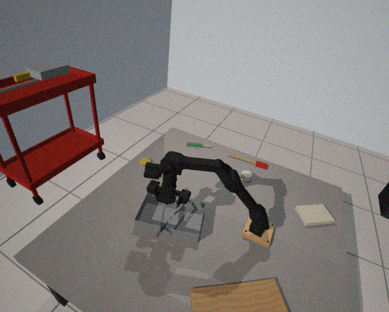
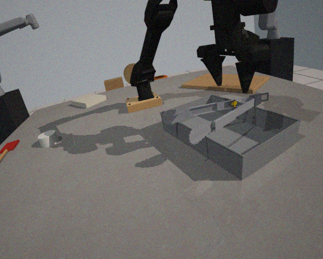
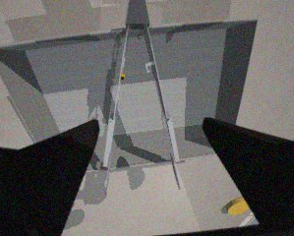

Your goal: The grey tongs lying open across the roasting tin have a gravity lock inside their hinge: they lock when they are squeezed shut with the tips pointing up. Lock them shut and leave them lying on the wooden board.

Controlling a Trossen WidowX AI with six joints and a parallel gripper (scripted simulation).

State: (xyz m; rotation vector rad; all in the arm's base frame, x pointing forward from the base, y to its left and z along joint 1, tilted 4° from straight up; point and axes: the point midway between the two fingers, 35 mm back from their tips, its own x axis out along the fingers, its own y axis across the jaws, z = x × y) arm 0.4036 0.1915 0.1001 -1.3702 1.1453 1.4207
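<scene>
The yellow piece is 5 cm below my gripper tip, 3 cm behind it and 2 cm to the left of it. The rest, counted from my gripper tip: wooden board: 48 cm behind, 20 cm to the left, 11 cm below; roasting tin: 9 cm below, 2 cm to the right, 1 cm behind; yellow disc: 38 cm ahead, 29 cm to the right, 11 cm below.
</scene>
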